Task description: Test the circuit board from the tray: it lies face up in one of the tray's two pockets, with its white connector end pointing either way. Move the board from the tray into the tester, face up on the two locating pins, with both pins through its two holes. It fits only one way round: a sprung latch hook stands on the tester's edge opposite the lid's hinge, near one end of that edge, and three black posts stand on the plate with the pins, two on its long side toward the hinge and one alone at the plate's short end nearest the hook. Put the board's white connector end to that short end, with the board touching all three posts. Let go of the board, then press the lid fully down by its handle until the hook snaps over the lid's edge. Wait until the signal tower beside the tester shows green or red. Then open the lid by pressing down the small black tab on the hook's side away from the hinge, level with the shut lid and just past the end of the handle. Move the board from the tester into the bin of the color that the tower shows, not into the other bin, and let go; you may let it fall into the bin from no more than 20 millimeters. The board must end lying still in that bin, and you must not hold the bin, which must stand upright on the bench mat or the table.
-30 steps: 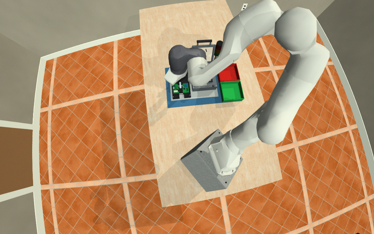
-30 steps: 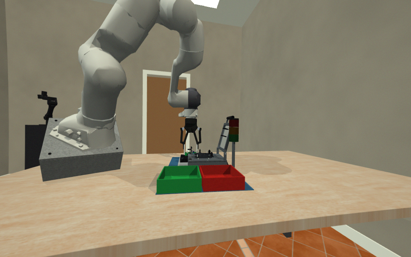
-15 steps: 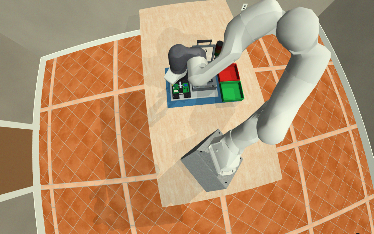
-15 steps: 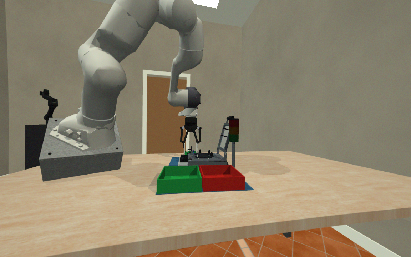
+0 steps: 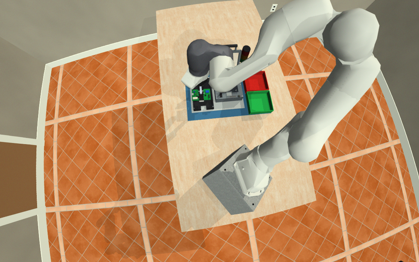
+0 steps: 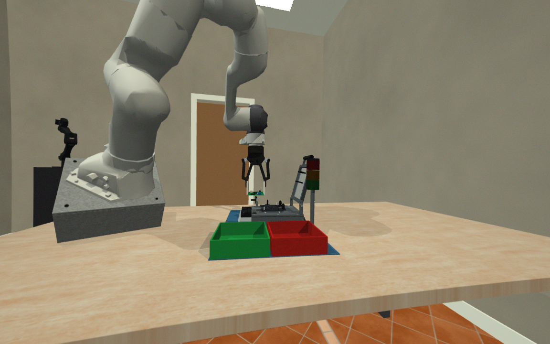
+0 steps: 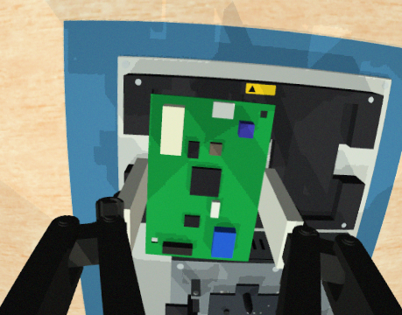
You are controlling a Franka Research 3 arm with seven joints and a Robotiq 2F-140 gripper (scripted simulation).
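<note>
My hand is 5 cm short of the tester plate, 17 cm to the left of it and 5 cm above it. From my hand the other things lie so: latch hook 1 cm behind, 12 cm to the right, 4 cm below; green circuit board 2 cm below; tester lid 17 cm ahead, 18 cm to the right, 6 cm above.
</note>
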